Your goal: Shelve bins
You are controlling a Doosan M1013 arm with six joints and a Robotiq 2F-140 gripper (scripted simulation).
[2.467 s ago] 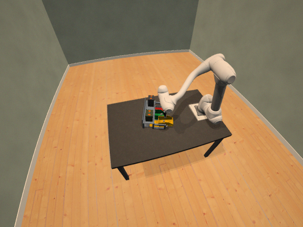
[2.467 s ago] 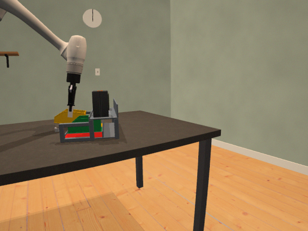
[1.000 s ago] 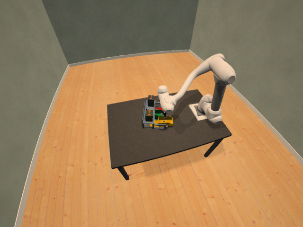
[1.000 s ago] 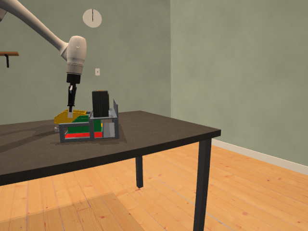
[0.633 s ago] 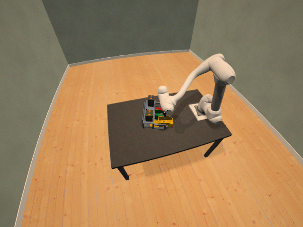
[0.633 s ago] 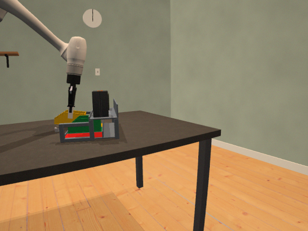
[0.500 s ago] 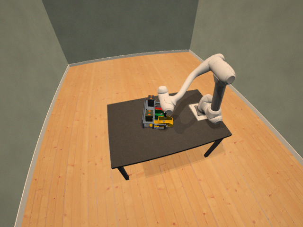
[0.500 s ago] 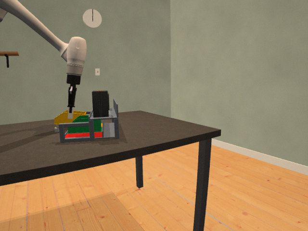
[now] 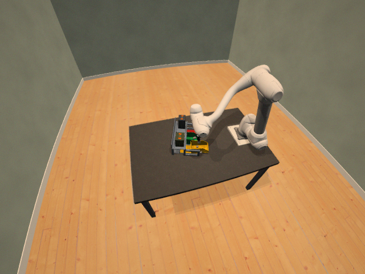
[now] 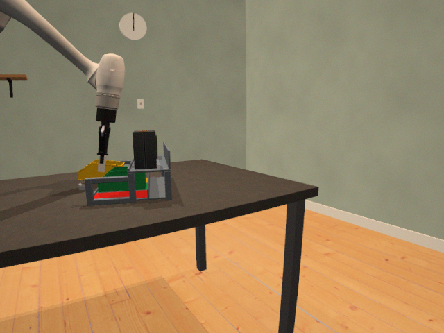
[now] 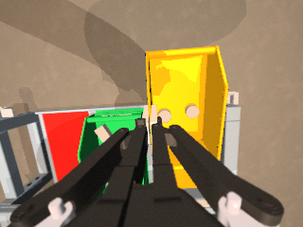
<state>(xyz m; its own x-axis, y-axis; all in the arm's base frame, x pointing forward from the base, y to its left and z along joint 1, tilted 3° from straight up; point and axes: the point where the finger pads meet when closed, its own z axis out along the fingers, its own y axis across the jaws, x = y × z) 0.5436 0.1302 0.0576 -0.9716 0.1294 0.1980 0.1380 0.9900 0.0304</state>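
My hand is 5 cm to the right of the yellow bin and 4 cm above it. From my hand the other things lie so: green bin (8 cm to the right, 8 cm ahead, 5 cm below).
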